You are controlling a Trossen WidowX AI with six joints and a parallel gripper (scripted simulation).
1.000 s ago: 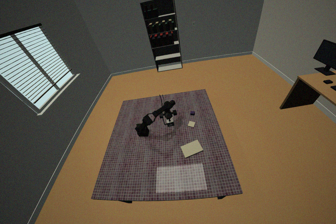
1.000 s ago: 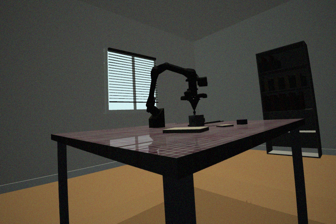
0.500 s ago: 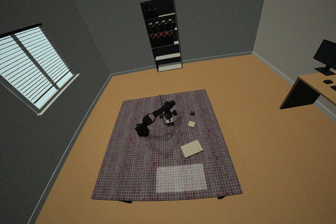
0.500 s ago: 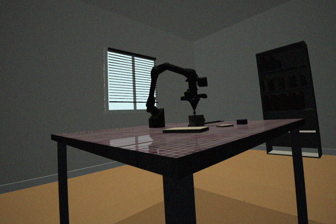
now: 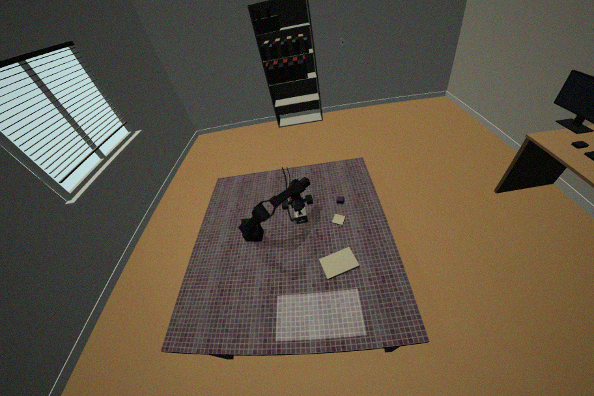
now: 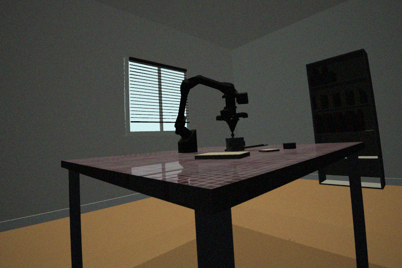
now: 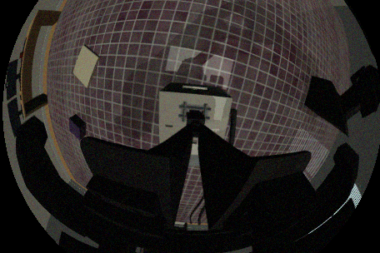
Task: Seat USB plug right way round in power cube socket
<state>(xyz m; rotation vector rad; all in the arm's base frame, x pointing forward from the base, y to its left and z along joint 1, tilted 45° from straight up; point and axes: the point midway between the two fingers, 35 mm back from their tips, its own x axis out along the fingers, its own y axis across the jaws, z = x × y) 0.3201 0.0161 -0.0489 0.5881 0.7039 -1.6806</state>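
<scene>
Now: gripper tip 20 mm above the dark USB plug. Also, from my gripper tip: small cream pad (230 mm ahead, 110 mm below, 60 mm to the right); then USB socket (40 mm below); then small purple block (290 mm ahead, 100 mm below, 90 mm to the left).
</scene>
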